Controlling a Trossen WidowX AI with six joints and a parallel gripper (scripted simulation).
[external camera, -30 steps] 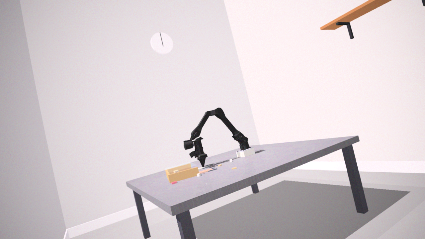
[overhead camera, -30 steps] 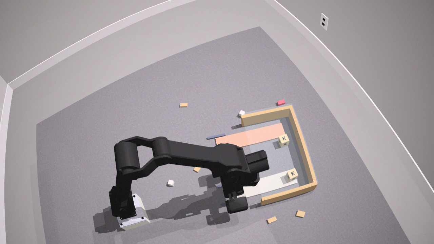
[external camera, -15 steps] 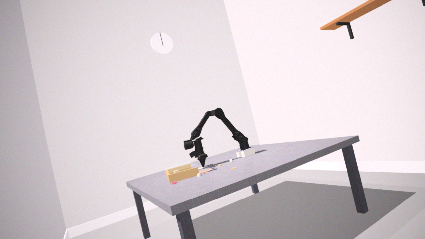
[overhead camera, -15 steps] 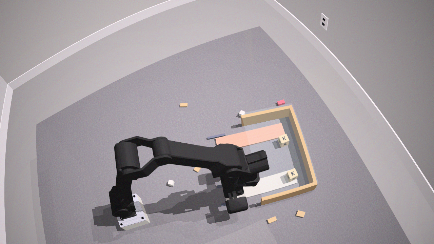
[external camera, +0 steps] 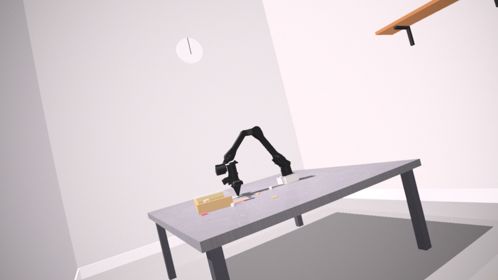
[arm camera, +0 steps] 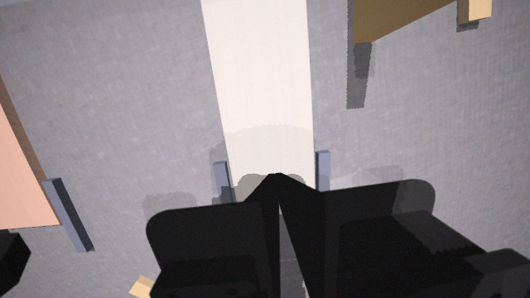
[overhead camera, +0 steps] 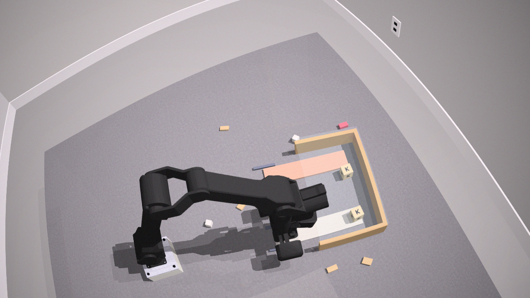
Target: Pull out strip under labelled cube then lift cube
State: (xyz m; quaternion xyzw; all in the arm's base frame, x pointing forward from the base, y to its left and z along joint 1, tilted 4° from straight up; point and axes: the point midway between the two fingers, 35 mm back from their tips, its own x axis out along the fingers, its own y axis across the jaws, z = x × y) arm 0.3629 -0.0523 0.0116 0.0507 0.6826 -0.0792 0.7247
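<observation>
Now: the white strip 90 mm ahead of my gripper tip and 20 mm to the right of it.
</observation>
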